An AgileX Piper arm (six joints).
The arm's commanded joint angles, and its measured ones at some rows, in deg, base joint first. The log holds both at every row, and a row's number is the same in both.
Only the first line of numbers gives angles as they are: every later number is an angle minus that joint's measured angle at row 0.
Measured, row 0:
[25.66 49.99 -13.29 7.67 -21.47 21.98]
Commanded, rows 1 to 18:
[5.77 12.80 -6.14 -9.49 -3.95 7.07]
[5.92 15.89 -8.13 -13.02 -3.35 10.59]
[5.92 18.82 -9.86 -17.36 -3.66 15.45]
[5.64 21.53 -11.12 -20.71 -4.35 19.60]
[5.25 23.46 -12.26 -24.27 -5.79 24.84]
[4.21 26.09 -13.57 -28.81 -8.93 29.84]
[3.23 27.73 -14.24 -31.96 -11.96 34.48]
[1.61 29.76 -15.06 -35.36 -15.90 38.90]
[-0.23 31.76 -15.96 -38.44 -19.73 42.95]
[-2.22 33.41 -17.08 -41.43 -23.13 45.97]
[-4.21 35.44 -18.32 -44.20 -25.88 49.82]
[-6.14 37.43 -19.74 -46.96 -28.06 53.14]
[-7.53 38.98 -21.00 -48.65 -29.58 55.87]
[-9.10 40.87 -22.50 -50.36 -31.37 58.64]
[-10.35 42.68 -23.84 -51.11 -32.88 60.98]
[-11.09 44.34 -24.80 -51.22 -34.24 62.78]
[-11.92 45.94 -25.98 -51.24 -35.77 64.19]
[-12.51 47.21 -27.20 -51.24 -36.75 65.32]
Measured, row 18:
[-9.40 42.50 -23.30 -48.48 -30.59 58.60]
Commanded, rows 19 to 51:
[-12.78 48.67 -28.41 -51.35 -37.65 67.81]
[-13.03 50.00 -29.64 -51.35 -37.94 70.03]
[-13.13 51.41 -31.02 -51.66 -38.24 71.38]
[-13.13 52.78 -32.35 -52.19 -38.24 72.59]
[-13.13 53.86 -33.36 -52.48 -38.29 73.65]
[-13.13 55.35 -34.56 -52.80 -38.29 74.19]
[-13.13 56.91 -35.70 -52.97 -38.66 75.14]
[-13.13 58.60 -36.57 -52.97 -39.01 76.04]
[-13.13 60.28 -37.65 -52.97 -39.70 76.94]
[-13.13 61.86 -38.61 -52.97 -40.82 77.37]
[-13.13 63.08 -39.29 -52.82 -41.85 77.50]
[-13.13 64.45 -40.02 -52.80 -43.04 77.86]
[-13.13 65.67 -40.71 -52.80 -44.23 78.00]
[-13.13 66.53 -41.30 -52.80 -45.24 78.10]
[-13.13 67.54 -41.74 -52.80 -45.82 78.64]
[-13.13 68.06 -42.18 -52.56 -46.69 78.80]
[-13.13 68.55 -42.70 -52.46 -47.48 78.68]
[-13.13 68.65 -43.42 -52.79 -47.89 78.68]
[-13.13 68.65 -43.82 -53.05 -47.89 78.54]
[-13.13 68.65 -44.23 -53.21 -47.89 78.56]
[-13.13 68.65 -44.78 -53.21 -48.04 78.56]
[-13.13 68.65 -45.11 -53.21 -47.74 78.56]
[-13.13 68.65 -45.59 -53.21 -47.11 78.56]
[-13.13 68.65 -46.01 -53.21 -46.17 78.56]
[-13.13 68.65 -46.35 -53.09 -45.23 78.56]
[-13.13 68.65 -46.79 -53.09 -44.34 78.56]
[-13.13 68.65 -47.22 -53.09 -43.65 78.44]
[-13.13 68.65 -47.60 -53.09 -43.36 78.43]
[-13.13 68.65 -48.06 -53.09 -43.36 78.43]
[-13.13 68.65 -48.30 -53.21 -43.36 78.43]
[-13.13 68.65 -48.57 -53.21 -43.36 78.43]
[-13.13 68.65 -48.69 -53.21 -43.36 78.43]
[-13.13 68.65 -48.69 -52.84 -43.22 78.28]
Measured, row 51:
[-12.68 68.83 -47.95 -52.68 -43.68 78.73]
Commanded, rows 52 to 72:
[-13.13 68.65 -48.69 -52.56 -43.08 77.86]
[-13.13 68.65 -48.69 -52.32 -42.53 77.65]
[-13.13 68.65 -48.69 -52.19 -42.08 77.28]
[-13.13 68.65 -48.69 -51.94 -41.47 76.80]
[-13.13 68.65 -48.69 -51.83 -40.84 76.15]
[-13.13 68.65 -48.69 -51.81 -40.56 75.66]
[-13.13 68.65 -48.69 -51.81 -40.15 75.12]
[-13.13 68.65 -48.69 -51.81 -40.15 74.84]
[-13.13 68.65 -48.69 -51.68 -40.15 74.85]
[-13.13 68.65 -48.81 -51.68 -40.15 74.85]
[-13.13 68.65 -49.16 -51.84 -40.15 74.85]
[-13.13 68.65 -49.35 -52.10 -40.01 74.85]
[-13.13 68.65 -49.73 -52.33 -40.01 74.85]
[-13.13 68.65 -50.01 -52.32 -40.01 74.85]
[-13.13 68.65 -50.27 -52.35 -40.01 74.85]
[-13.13 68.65 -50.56 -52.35 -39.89 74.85]
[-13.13 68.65 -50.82 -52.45 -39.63 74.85]
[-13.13 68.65 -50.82 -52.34 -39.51 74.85]
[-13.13 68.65 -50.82 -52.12 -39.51 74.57]
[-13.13 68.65 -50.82 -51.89 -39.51 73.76]
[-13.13 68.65 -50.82 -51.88 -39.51 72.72]
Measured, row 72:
[-12.68 68.83 -50.01 -53.86 -40.12 75.60]
